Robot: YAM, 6 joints.
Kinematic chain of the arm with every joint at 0, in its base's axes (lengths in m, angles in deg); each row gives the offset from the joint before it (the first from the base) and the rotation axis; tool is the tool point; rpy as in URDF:
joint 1: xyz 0 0 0.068 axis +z
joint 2: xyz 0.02 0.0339 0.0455 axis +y
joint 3: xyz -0.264 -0.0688 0 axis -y
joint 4: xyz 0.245 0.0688 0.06 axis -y
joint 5: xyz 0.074 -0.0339 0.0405 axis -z
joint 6: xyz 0.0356 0 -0.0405 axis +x
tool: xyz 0 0 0 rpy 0 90 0
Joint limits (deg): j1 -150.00..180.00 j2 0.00..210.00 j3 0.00..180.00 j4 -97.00..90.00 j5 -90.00..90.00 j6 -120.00..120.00
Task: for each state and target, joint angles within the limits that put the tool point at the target. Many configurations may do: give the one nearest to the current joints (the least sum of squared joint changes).
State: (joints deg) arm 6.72 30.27 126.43 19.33 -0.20 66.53
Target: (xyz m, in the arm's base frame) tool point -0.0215 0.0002 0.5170
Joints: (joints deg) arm 5.02 23.61 70.59 -1.78 -3.35 66.53
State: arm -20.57 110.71 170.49 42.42 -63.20 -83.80
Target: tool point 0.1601 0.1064 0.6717
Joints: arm 23.55 116.28 174.38 49.63 -70.53 -83.80
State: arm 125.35 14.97 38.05 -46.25 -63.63 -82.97
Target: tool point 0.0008 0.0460 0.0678
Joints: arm 74.72 29.96 0.00 -54.13 -18.60 -82.97
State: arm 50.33 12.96 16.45 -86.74 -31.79 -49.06
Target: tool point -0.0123 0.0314 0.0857
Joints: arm 62.06 9.68 1.82 -75.56 -45.93 -49.06
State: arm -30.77 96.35 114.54 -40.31 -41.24 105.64
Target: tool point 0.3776 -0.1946 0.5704
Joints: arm -29.40 120.71 152.76 -4.44 -26.38 105.64
